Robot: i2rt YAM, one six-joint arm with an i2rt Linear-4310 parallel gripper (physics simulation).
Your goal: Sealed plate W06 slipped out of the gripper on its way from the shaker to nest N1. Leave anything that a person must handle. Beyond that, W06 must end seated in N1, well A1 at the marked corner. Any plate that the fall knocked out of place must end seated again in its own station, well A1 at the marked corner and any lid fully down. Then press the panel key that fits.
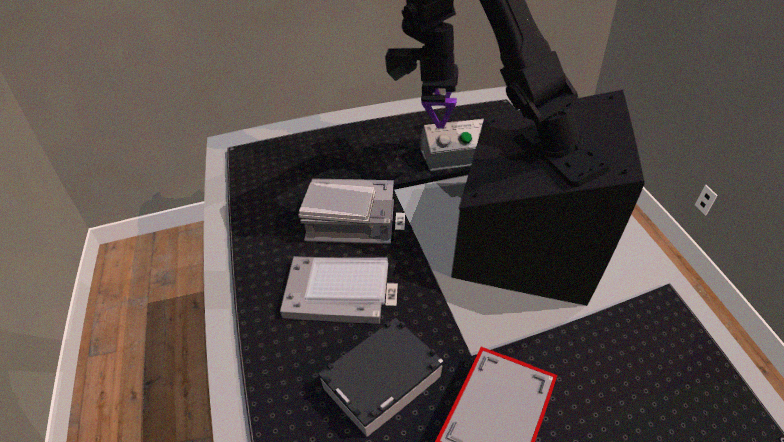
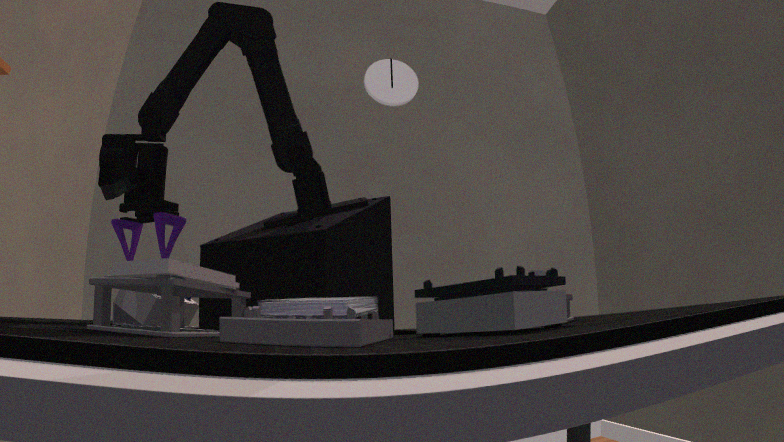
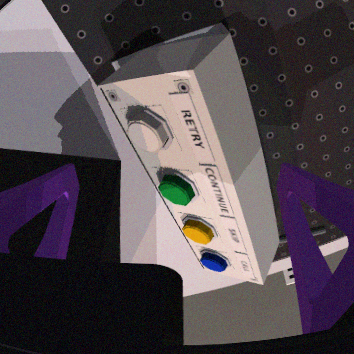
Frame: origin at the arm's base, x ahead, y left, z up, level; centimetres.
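Seen in the pictures: gripper, between the fingertips: (image 1: pixel 441 116) (image 3: pixel 177 174); arm's base, origin of its link: (image 1: pixel 563 150) (image 2: pixel 316 214).
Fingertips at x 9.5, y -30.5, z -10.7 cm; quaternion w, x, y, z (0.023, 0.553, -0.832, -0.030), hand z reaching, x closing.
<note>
Offsets run from my fingertips to a thing's top centre. "*": to the spot under its first point.
My gripper (image 1: pixel 440 125) (image 2: pixel 148 258) (image 3: pixel 177 174) is open and empty above the key panel {dz -3.1, dx -7.7, dy +0.0 cm} (image 1: pixel 451 158) (image 3: pixel 232 130). The panel's keys are RETRY, white {dz -4.0, dx -0.1, dy +1.9 cm} (image 1: pixel 443 140) (image 3: pixel 146 136), CONTINUE, green {dz -4.0, dx -5.1, dy +2.1 cm} (image 1: pixel 466 137) (image 3: pixel 176 191), SKIP, yellow {dz -4.0, dx -10.1, dy +2.4 cm} (image 3: pixel 198 231), and CALL, blue {dz -4.0, dx -15.1, dy +2.6 cm} (image 3: pixel 214 261). On raised nest N1 (image 1: pixel 384 193) (image 2: pixel 102 304), a pale-topped plate {dz -4.3, dx +25.3, dy +15.8 cm} (image 1: pixel 337 199) (image 2: pixel 164 267) lies toward the left side, its layers skewed; no W06 label is readable. A clear-topped plate with wells {dz -6.7, dx +26.7, dy +32.0 cm} (image 1: pixel 346 278) (image 2: pixel 318 306) lies on nest N2 {dz -8.4, dx +29.0, dy +31.4 cm} (image 1: pixel 329 311) (image 2: pixel 290 330), toward its right; full seating cannot be told.
A dark-topped block {* dz -6.0, dx +24.7, dy +50.2 cm} (image 1: pixel 384 367) (image 2: pixel 488 310), probably the shaker, stands angled beyond N2 and bears no plate. A pale, red-edged pad with corner brackets {* dz -7.5, dx +10.0, dy +59.5 cm} (image 1: pixel 505 403) lies beside it. The arm's large black pedestal (image 1: pixel 527 241) (image 2: pixel 351 269) stands beside the panel.
</note>
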